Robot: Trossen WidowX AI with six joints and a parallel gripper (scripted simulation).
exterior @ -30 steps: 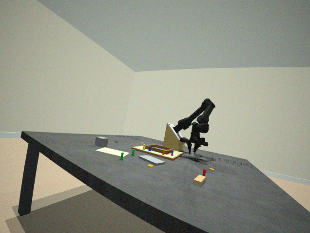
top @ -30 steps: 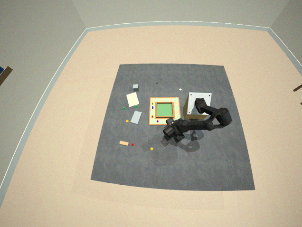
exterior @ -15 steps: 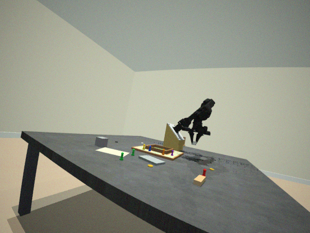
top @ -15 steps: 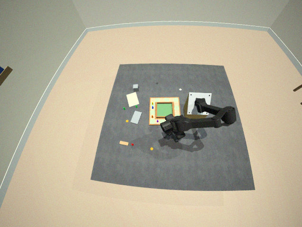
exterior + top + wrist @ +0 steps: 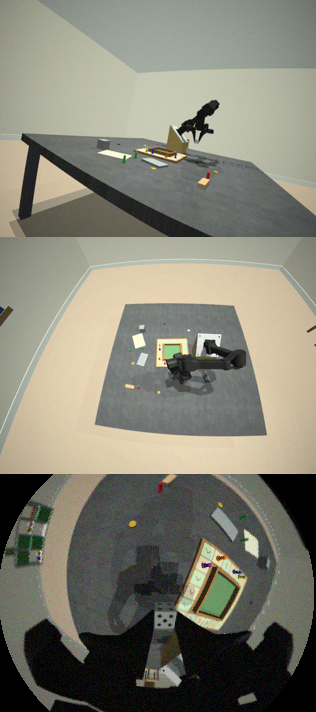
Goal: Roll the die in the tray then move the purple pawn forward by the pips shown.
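Right now my gripper tip is 12 cm short of the purple pawn, 8 cm to the left of it and 10 cm above it. The rest, counted from my gripper tip: orange pawn 17 cm ahead, 12 cm to the right, 10 cm below; then blue pawn 18 cm ahead, 21 cm to the right, 10 cm below; then white die right at my gripper tip.
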